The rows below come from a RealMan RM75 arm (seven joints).
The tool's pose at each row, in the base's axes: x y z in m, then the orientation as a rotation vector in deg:
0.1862, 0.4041, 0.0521, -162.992, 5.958, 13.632
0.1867, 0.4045, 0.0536, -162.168, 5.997, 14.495
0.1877, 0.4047, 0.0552, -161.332, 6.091, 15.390
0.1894, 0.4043, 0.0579, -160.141, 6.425, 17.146
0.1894, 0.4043, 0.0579, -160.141, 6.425, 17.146
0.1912, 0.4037, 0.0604, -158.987, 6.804, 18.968
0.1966, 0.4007, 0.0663, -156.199, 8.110, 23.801
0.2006, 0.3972, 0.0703, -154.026, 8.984, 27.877
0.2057, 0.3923, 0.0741, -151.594, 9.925, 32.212
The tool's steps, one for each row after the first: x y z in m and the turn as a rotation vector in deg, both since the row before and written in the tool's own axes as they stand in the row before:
0.0002, -0.0008, -0.0014, 0.730, -0.660, 0.077
0.0007, -0.0007, -0.0016, 0.735, -0.681, 0.119
0.0012, -0.0006, -0.0029, 0.987, -1.286, 0.368
0.0000, 0.0000, 0.0000, 0.000, 0.000, 0.000
0.0012, -0.0004, -0.0029, 0.924, -1.332, 0.416
0.0039, 0.0002, -0.0076, 2.090, -3.509, 1.367
0.0027, 0.0012, -0.0059, 1.455, -3.004, 1.051
0.0036, 0.0022, -0.0068, 1.547, -3.249, 1.154

